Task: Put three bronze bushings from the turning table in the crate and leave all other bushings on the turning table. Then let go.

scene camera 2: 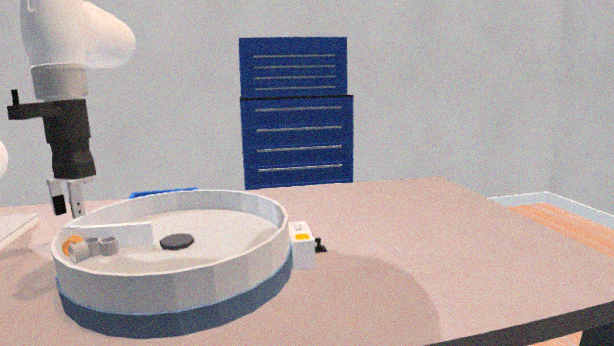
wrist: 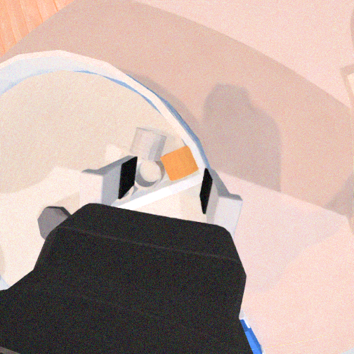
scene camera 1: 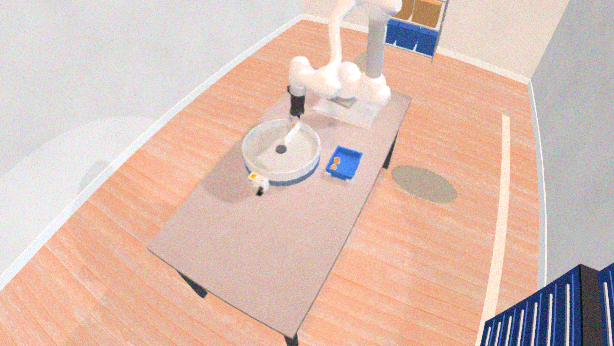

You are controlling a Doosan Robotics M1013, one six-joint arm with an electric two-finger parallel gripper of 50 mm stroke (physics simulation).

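Places are measured from the arm's base along level axes (x down, y ahead, z right), in metres.
Where they show: gripper, fingertip midpoint: (scene camera 2: 69,215) (scene camera 1: 294,119); arm's base at its link origin: (scene camera 1: 344,98).
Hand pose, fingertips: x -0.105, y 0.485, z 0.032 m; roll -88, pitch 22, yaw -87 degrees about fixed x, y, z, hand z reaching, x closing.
Things, the pixels of their centre, and the offset from my fingertips.
- orange-bronze bushing at the middle of its body: (scene camera 2: 73,246) dy -0.004, dx +0.059, dz +0.002 m
- blue crate at the middle of its body: (scene camera 2: 163,205) (scene camera 1: 344,163) dy +0.025, dx +0.102, dz -0.366 m
- dark hub at the middle of its body: (scene camera 2: 176,241) (scene camera 1: 281,149) dy +0.177, dx +0.070, dz -0.050 m
- white box at the middle of its body: (scene camera 2: 299,244) (scene camera 1: 258,181) dy +0.406, dx +0.098, dz -0.094 m
My gripper (scene camera 1: 295,120) (scene camera 2: 68,209) (wrist: 168,176) is open and empty, pointing down above the turning table's edge. An orange-bronze bushing (scene camera 2: 74,239) (wrist: 180,163) lies on its side on the turning table (scene camera 1: 285,176) (scene camera 2: 175,291) (wrist: 50,120), between the rim and a white guide wall; in the wrist view it shows between and beyond the fingers. Grey bushings stand close by: one (scene camera 2: 78,252) (wrist: 149,143) lies on its side, another (scene camera 2: 92,245) (wrist: 150,172) is upright, and a third (scene camera 2: 109,245) is partly hidden in the wrist view. The blue crate (scene camera 1: 350,159) (scene camera 2: 165,192) (wrist: 253,339) holds two bronze bushings (scene camera 1: 336,160) (scene camera 1: 333,167).
The white guide wall (scene camera 1: 292,135) (scene camera 2: 140,235) (wrist: 160,193) runs inward from the rim toward the dark hub (scene camera 1: 281,149) (scene camera 2: 177,241) (wrist: 52,221). A white box (scene camera 1: 258,183) (scene camera 2: 303,252) is attached outside the rim. Blue drawer cabinets (scene camera 2: 297,140) stand beyond the work table.
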